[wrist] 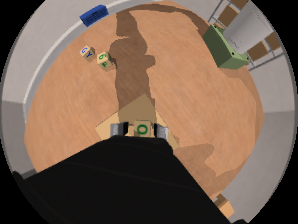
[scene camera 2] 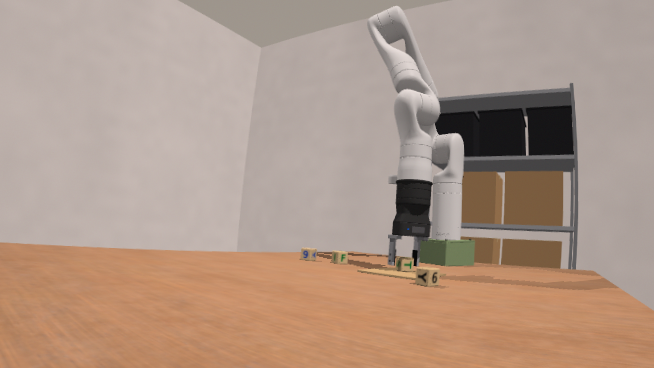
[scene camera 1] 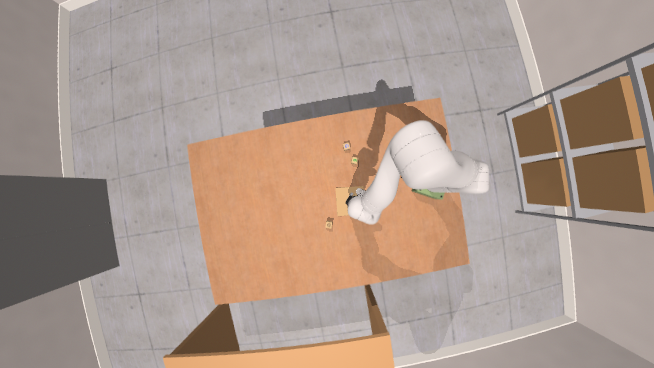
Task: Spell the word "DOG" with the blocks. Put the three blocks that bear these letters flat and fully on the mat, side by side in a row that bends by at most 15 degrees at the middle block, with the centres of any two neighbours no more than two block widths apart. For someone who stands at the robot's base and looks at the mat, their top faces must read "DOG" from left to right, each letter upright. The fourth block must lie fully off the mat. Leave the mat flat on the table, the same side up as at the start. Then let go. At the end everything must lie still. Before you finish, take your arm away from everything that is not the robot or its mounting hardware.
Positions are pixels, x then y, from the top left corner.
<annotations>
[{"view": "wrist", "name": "my gripper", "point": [141, 128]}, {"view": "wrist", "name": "tan mat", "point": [141, 108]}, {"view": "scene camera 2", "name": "my gripper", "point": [403, 265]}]
</annotations>
